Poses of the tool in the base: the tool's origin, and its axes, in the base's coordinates. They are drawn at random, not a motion.
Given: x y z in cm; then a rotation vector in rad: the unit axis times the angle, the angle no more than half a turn.
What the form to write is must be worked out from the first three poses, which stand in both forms.
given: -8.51, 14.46, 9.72, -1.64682, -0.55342, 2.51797
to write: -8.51, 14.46, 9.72, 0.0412, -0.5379, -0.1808, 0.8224
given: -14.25, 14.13, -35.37, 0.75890, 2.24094, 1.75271
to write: -14.25, 14.13, -35.37, 0.0984, 0.2565, 0.7574, 0.5924
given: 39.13, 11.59, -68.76, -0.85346, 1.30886, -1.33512
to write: 39.13, 11.59, -68.76, 0.5169, -0.3555, 0.5452, -0.5561
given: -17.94, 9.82, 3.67, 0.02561, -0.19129, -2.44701
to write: -17.94, 9.82, 3.67, 0.3368, 0.0098, -0.0734, -0.9387
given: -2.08, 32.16, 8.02, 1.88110, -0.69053, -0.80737
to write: -2.08, 32.16, 8.02, 0.4712, 0.7680, -0.2819, -0.3296
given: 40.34, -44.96, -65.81, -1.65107, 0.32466, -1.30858
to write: 40.34, -44.96, -65.81, 0.4838, -0.6779, 0.1333, -0.5373
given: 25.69, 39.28, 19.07, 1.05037, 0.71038, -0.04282
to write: 25.69, 39.28, 19.07, 0.8054, 0.4907, 0.3318, -0.0200
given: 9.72, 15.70, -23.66, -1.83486, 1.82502, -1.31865
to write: 9.72, 15.70, -23.66, 0.1183, -0.6273, 0.6239, -0.4508
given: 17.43, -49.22, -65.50, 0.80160, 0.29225, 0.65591
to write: 17.43, -49.22, -65.50, 0.8587, 0.3817, 0.1392, 0.3124
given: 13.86, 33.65, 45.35, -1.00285, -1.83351, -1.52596
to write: 13.86, 33.65, 45.35, 0.2734, -0.3728, -0.6816, -0.5672
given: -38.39, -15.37, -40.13, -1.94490, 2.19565, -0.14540
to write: -38.39, -15.37, -40.13, 0.1022, -0.6588, 0.7437, -0.0493
